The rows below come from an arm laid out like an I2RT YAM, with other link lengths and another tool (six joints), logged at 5 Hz.
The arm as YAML. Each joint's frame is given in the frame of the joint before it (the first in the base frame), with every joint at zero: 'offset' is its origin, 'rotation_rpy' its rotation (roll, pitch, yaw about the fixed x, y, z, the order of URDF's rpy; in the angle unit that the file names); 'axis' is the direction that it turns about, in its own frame. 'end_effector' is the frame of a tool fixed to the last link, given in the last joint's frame.
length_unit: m
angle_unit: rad
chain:
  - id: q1
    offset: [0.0, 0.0, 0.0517]
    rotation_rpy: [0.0, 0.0, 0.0]
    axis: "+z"
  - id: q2
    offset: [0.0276, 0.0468, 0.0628]
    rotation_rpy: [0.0, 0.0, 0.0]
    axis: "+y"
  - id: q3
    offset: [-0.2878, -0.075, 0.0]
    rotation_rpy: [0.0, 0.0, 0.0]
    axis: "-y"
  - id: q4
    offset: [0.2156, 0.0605, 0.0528]
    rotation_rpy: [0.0, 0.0, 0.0]
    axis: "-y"
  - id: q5
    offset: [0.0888, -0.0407, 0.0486]
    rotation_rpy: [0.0, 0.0, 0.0]
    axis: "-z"
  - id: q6
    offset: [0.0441, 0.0, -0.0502]
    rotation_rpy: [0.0, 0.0, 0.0]
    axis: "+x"
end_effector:
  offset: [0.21, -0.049, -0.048]
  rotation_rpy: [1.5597, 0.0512, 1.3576]
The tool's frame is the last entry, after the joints.
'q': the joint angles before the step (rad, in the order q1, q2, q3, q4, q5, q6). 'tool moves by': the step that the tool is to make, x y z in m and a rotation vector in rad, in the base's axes. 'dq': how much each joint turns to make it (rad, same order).
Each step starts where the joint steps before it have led.
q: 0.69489 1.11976 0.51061 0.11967 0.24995 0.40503
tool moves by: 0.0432 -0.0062 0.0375 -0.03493 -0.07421 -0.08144
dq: -0.02591 0.10234 0.14287 0.00742 0.08281 -0.04288
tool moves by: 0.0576 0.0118 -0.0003 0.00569 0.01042 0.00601
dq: -0.10717 0.21476 0.14988 0.07067 -0.10701 -0.03994
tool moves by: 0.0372 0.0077 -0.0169 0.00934 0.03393 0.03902
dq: -0.08020 0.15215 0.09703 0.03516 -0.11836 -0.02921
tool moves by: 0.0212 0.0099 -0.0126 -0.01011 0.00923 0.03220
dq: -0.01972 0.09808 0.05966 0.02794 -0.04437 -0.02750
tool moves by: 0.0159 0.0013 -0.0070 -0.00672 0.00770 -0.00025
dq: -0.01544 0.06319 0.05414 -0.00029 -0.01233 -0.00928
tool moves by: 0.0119 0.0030 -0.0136 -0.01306 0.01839 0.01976
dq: -0.01537 0.06441 0.04450 -0.00157 -0.02918 -0.01997
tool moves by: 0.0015 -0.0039 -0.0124 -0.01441 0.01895 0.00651
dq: -0.01220 0.02608 0.00284 0.00023 -0.01375 -0.01375
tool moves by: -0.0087 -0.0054 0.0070 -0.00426 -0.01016 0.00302
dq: -0.00158 -0.04575 -0.03827 0.00015 -0.00005 -0.00925
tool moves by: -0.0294 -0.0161 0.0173 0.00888 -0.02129 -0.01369
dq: -0.00015 -0.14266 -0.11793 -0.00175 0.01212 0.00606
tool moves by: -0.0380 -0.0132 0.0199 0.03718 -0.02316 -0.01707
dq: 0.00947 -0.18412 -0.12582 -0.02282 0.01253 0.03383
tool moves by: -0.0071 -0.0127 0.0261 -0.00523 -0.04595 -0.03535
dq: 0.00906 -0.08922 -0.00370 -0.04578 0.05036 -0.00306
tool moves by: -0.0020 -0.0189 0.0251 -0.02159 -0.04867 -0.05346
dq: 0.00300 -0.06566 0.01268 -0.04158 0.06758 -0.01539
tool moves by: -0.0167 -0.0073 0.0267 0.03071 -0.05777 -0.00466
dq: 0.00459 -0.12296 -0.03541 -0.02314 0.00764 0.00613
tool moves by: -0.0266 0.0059 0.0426 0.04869 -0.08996 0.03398
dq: 0.04574 -0.16691 -0.01680 -0.04886 0.01052 0.00608
